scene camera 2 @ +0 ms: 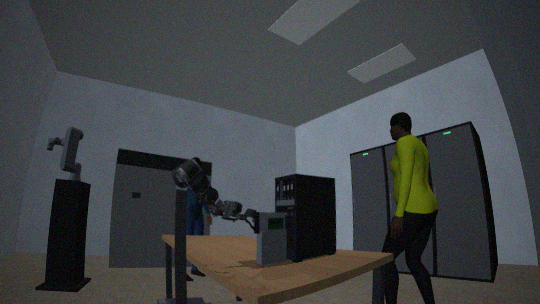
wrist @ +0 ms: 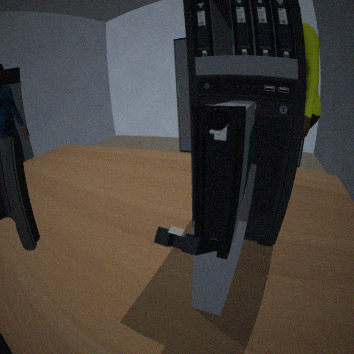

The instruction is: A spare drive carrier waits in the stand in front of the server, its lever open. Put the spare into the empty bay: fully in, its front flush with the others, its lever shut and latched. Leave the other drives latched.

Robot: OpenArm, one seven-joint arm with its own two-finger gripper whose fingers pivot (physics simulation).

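Observation:
The spare drive carrier (scene camera 2: 275, 223) (wrist: 215, 180) stands upright in the grey stand (scene camera 2: 270, 252) (wrist: 212, 290), in front of the black server (scene camera 2: 315, 215) (wrist: 275, 150). Its lever (wrist: 185, 242) is open and sticks out from the bottom of the carrier's front, towards the left in the wrist view. The empty bay (wrist: 221, 30) is second from the left in the server's upper row, between latched drives (wrist: 202, 30) (wrist: 242, 27). My gripper (scene camera 2: 252, 220) is open, close to the carrier's front. One finger shows at the left in the wrist view; the other barely shows at the lower left corner. Contact with the lever cannot be told.
The stand and server are on a wooden table (scene camera 2: 310, 277) (wrist: 100, 200). A person in yellow (scene camera 2: 417, 175) (wrist: 311, 75) stands beyond the table's right side. A person in blue (scene camera 2: 195, 215) (wrist: 7, 112) is behind the arm. Tall cabinets (scene camera 2: 457, 200) stand at the right wall.

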